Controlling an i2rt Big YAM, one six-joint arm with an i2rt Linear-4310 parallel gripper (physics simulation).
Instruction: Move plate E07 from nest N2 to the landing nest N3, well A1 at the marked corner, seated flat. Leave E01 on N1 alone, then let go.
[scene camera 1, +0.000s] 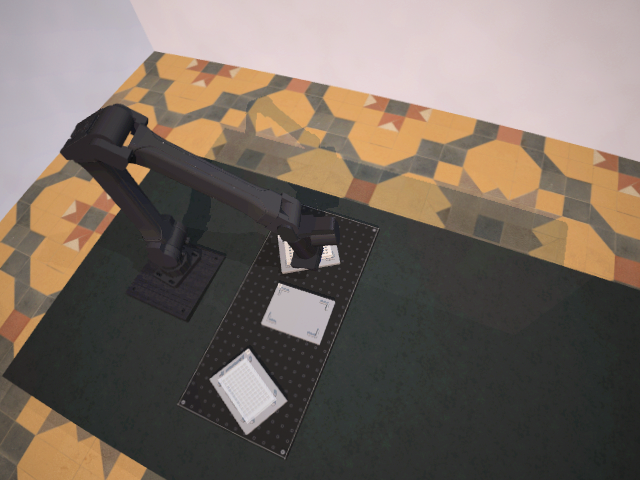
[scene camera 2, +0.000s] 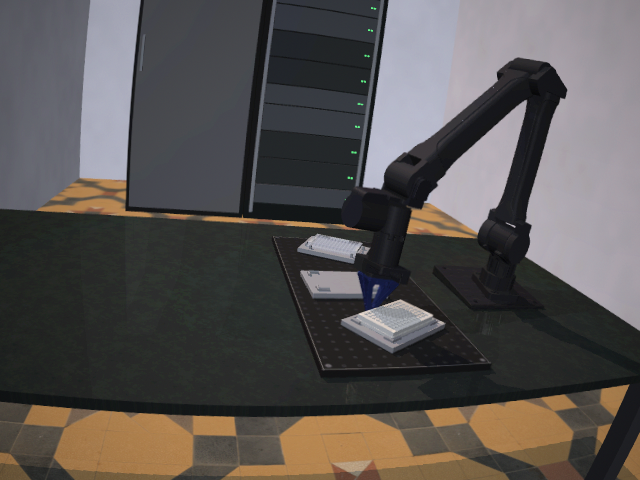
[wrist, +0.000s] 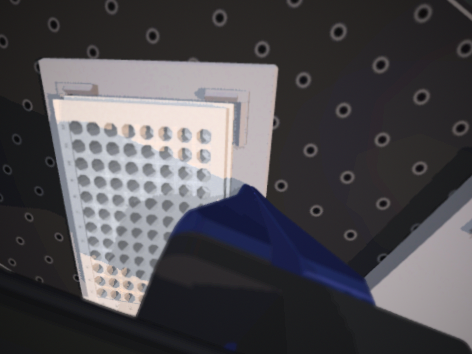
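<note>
A white well plate (scene camera 1: 328, 251) (scene camera 2: 396, 316) (wrist: 126, 182) lies on the grey nest (scene camera 2: 385, 341) (wrist: 253, 114) at the arm's end of the black breadboard (scene camera 1: 356, 248) (scene camera 2: 335, 350) (wrist: 343, 152). I cannot read its label. My gripper (scene camera 2: 373, 304) (wrist: 244, 195) is shut with nothing between its blue fingers. Its tip hovers low at the plate's edge that faces the middle nest. In scene camera 1 the wrist hides the fingers. The middle nest (scene camera 1: 298, 312) (scene camera 2: 330, 284) (wrist: 430, 266) is empty, with corner brackets. A second well plate (scene camera 1: 247, 390) (scene camera 2: 333, 246) sits on the far nest.
The breadboard lies on a dark green table (scene camera 1: 465, 335) (scene camera 2: 154, 284). The arm's base (scene camera 1: 175, 278) (scene camera 2: 486, 291) is bolted beside the board. A dark cabinet (scene camera 2: 190, 103) and a server rack (scene camera 2: 315, 103) stand behind the table.
</note>
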